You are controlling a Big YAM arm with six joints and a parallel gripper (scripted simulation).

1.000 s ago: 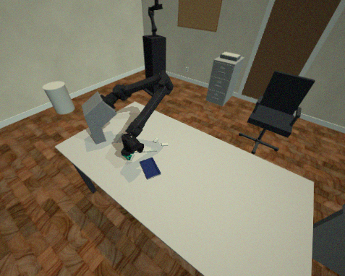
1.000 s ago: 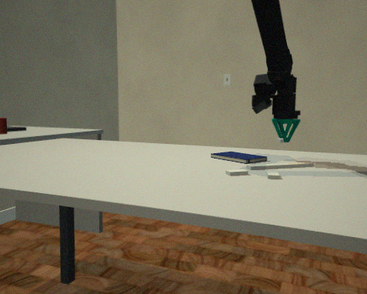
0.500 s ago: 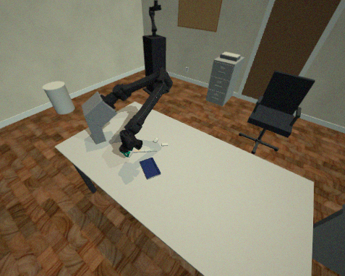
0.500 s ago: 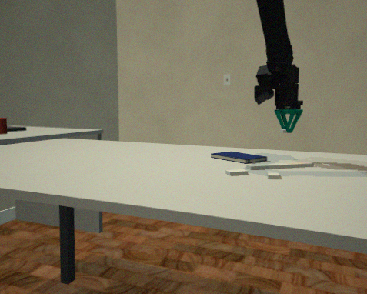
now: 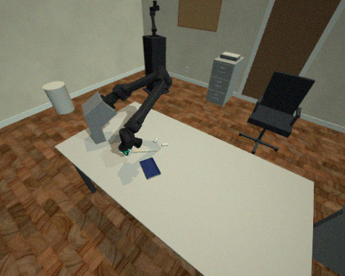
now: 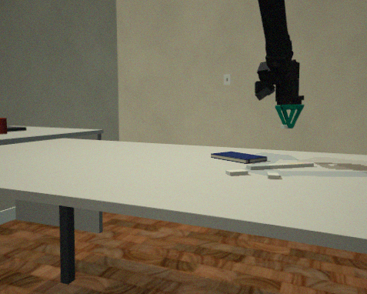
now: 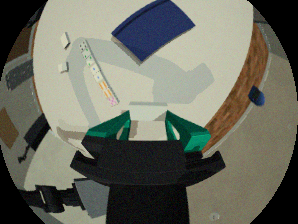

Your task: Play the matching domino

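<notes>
My hand is 13 cm short of the book, 9 cm to the right of it and 11 cm above it. Also, from my hand: white domino right at my hand.
</notes>
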